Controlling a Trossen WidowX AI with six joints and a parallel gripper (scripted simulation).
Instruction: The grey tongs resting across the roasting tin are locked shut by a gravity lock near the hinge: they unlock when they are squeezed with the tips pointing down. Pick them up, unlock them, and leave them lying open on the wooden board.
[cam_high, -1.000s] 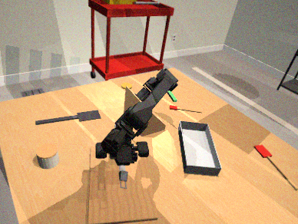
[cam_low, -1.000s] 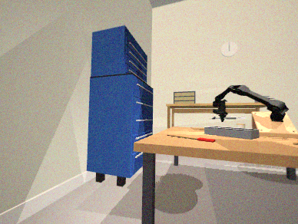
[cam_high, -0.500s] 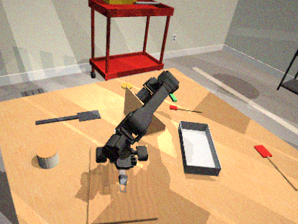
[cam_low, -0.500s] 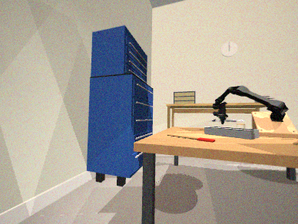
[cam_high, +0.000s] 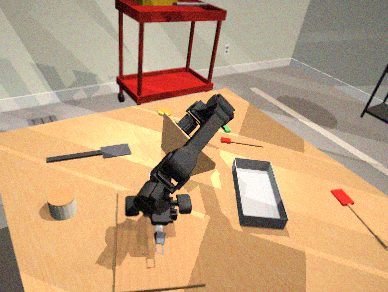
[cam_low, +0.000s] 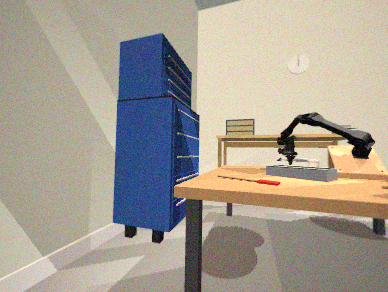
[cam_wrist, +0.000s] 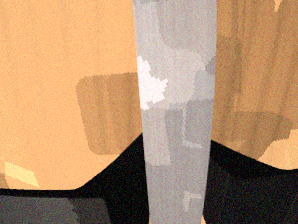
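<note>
The wooden board is 10 mm ahead of my gripper tip and 40 mm below it. Round my gripper tip: roasting tin 10 mm behind, 410 mm to the left, 20 mm below; then red spatula 200 mm ahead, 730 mm to the left, 40 mm below; then dark spatula 440 mm behind, 80 mm to the right, 40 mm below.
</note>
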